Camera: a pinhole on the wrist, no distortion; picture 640 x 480 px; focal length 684.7 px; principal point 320.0 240.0 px. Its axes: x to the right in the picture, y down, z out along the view. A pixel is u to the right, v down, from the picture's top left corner.
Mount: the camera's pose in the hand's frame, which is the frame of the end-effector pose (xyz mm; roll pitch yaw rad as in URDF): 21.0 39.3 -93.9 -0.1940 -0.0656 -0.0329
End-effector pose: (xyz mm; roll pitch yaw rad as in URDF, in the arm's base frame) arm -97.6 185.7 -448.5 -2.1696 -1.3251 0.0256
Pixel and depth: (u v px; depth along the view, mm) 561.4 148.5 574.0
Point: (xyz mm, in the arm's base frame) 264.8 565.9 -349.9
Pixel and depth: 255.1 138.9 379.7
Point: 91.7 393.6 -537.9
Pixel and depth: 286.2 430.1 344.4
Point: 180.8 264.6 -530.8
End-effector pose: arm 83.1 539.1 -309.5 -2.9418 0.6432 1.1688
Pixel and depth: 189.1 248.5 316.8
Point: 69.2 346.0 -457.9
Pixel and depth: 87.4 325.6 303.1
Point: 93.4 311.3 -421.1
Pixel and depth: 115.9 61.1 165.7
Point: 66.6 460.6 -348.1
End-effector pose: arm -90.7 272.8 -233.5 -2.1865 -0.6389 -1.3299
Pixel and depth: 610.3 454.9 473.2
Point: 137.1 -98.0 -455.4
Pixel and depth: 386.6 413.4 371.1
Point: 48.8 82.7 -460.2
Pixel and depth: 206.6 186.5 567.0
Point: 245.7 225.0 -584.2
